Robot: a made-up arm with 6 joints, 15 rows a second.
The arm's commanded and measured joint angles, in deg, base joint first. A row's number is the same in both.
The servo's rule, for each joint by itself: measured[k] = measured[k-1] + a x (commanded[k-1-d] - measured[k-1]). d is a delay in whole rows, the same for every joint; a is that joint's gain. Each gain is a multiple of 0.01, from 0.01 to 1. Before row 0 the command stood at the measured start. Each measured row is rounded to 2 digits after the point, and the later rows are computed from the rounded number. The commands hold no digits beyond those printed.
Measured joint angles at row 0:
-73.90, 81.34, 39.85, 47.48, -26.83, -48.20
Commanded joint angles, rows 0 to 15:
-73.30, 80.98, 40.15, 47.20, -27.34, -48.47
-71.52, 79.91, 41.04, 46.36, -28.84, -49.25
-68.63, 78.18, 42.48, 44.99, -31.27, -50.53
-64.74, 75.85, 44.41, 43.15, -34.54, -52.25
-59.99, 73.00, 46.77, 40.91, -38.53, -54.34
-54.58, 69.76, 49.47, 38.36, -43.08, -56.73
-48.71, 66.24, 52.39, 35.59, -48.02, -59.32
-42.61, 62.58, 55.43, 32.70, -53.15, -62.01
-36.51, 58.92, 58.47, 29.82, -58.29, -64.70
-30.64, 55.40, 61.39, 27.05, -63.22, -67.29
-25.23, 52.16, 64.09, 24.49, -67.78, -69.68
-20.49, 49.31, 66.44, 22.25, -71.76, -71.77
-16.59, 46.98, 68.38, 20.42, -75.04, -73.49
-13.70, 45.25, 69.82, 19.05, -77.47, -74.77
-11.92, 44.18, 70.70, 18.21, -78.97, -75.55
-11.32, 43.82, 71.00, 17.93, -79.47, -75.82
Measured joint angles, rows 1 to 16:
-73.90, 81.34, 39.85, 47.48, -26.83, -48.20
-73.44, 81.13, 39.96, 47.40, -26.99, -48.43
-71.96, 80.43, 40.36, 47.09, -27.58, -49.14
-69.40, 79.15, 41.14, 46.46, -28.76, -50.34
-65.81, 77.27, 42.35, 45.47, -30.61, -51.98
-61.33, 74.84, 43.99, 44.10, -33.14, -54.01
-56.13, 71.94, 46.02, 42.38, -36.32, -56.35
-50.42, 68.69, 48.38, 40.34, -40.06, -58.90
-44.41, 65.21, 50.99, 38.05, -44.25, -61.57
-38.33, 61.62, 53.76, 35.58, -48.74, -64.26
-32.41, 58.07, 56.58, 33.02, -53.37, -66.87
-26.88, 54.70, 59.36, 30.46, -57.98, -69.29
-21.96, 51.63, 61.98, 28.00, -62.39, -71.42
-17.83, 48.98, 64.35, 25.73, -66.44, -73.20
-14.65, 46.85, 66.37, 23.73, -69.97, -74.55
-12.55, 45.33, 67.97, 22.07, -72.85, -75.41
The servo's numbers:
d 1
a 0.77 0.57 0.37 0.30 0.32 0.86

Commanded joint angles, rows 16 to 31:
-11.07, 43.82, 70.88, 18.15, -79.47, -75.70
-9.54, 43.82, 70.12, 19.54, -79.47, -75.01
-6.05, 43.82, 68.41, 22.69, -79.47, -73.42
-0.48, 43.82, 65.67, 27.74, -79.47, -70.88
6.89, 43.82, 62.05, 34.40, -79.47, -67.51
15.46, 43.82, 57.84, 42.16, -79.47, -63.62
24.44, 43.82, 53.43, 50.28, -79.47, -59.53
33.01, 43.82, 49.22, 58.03, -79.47, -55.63
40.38, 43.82, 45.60, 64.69, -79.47, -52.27
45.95, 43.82, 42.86, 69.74, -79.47, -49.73
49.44, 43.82, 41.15, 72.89, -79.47, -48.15
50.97, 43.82, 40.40, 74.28, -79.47, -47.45
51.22, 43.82, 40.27, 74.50, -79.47, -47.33
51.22, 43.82, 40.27, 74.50, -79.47, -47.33
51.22, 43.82, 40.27, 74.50, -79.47, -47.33
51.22, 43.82, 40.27, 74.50, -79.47, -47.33
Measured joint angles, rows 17 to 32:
-11.60, 44.47, 69.09, 20.83, -74.97, -75.76
-11.19, 44.10, 69.75, 20.03, -76.41, -75.71
-9.92, 43.94, 69.89, 19.88, -77.39, -75.11
-6.94, 43.87, 69.34, 20.72, -78.06, -73.66
-1.97, 43.84, 67.98, 22.83, -78.51, -71.27
4.85, 43.83, 65.79, 26.30, -78.82, -68.04
13.02, 43.82, 62.85, 31.06, -79.03, -64.24
21.81, 43.82, 59.36, 36.83, -79.17, -60.19
30.43, 43.82, 55.61, 43.19, -79.27, -56.27
38.09, 43.82, 51.91, 49.64, -79.33, -52.83
44.14, 43.82, 48.56, 55.67, -79.37, -50.16
48.22, 43.82, 45.82, 60.84, -79.40, -48.43
50.34, 43.82, 43.81, 64.87, -79.42, -47.59
51.02, 43.82, 42.50, 67.76, -79.44, -47.37
51.17, 43.82, 41.67, 69.78, -79.45, -47.34
51.21, 43.82, 41.15, 71.20, -79.46, -47.33

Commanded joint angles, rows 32 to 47:
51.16, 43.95, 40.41, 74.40, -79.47, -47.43
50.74, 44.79, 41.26, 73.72, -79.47, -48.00
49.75, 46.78, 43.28, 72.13, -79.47, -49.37
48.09, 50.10, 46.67, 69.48, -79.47, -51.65
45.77, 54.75, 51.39, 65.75, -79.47, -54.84
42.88, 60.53, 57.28, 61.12, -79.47, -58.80
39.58, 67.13, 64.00, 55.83, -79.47, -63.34
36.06, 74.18, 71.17, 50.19, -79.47, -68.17
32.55, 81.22, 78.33, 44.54, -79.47, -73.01
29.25, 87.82, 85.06, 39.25, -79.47, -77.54
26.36, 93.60, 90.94, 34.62, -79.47, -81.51
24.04, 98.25, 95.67, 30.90, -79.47, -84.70
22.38, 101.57, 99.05, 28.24, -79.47, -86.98
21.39, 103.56, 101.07, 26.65, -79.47, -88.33
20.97, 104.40, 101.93, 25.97, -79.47, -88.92
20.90, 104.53, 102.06, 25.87, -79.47, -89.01
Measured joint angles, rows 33 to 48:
51.22, 43.82, 40.82, 72.19, -79.46, -47.33
51.17, 43.89, 40.67, 72.85, -79.46, -47.42
50.84, 44.40, 40.89, 73.11, -79.46, -47.92
50.00, 45.76, 41.77, 72.82, -79.46, -49.17
48.53, 48.23, 43.58, 71.82, -79.46, -51.30
46.40, 51.95, 46.47, 70.00, -79.46, -54.34
43.69, 56.84, 50.47, 67.34, -79.46, -58.18
40.53, 62.71, 55.48, 63.89, -79.46, -62.62
37.09, 69.25, 61.29, 59.78, -79.46, -67.39
33.59, 76.07, 67.59, 55.21, -79.46, -72.22
30.25, 82.77, 74.05, 50.42, -79.46, -76.80
27.25, 88.94, 80.30, 45.68, -79.46, -80.85
24.78, 94.25, 85.99, 41.25, -79.46, -84.16
22.93, 98.42, 90.82, 37.35, -79.46, -86.59
21.74, 101.35, 94.61, 34.14, -79.46, -88.09
21.15, 103.09, 97.32, 31.69, -79.46, -88.80

